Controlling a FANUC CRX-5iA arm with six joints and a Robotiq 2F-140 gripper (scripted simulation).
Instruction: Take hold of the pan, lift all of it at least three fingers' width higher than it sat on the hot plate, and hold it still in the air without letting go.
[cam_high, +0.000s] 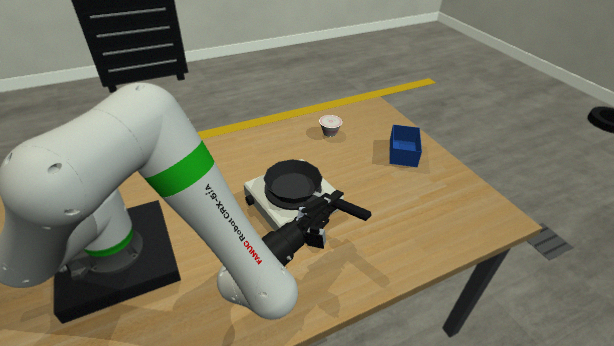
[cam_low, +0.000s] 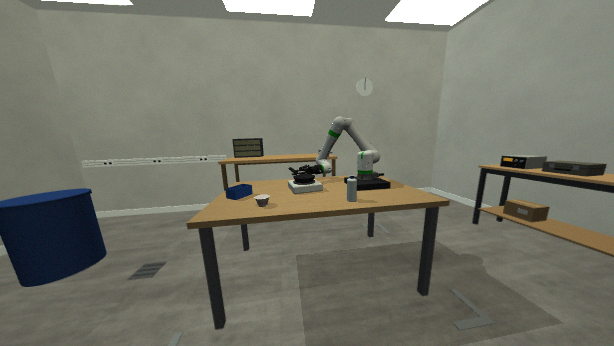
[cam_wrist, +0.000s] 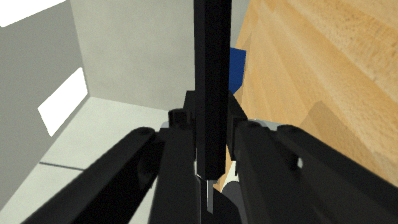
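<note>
Now: hand 4 cm past the pan, 9 cm to the right of it and 2 cm above it. From my hand the other things lie so: white hot plate: 8 cm behind, 15 cm to the left, 9 cm below; cup: 25 cm ahead, 46 cm to the left, 9 cm below; blue bin: 45 cm ahead, 22 cm to the left, 10 cm below.
</note>
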